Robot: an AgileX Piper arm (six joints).
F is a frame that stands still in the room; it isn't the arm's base.
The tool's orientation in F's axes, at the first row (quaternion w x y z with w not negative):
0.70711 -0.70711 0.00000 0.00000
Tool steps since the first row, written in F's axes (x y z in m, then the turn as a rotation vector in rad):
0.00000 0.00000 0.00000 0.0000 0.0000 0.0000
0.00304 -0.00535 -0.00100 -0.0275 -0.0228 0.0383
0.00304 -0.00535 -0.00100 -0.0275 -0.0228 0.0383
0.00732 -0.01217 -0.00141 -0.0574 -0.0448 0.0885
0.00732 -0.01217 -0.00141 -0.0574 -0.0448 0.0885
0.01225 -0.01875 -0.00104 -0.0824 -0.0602 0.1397
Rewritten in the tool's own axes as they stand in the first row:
0.00000 0.00000 0.00000 0.0000 0.0000 0.0000
0.00304 0.00100 -0.00535 -0.0275 -0.0383 -0.0228
0.00304 0.00100 -0.00535 -0.0275 -0.0383 -0.0228
0.00732 0.00141 -0.01217 -0.0574 -0.0885 -0.0448
0.00732 0.00141 -0.01217 -0.0574 -0.0885 -0.0448
0.01225 0.00104 -0.01875 -0.0824 -0.1397 -0.0602

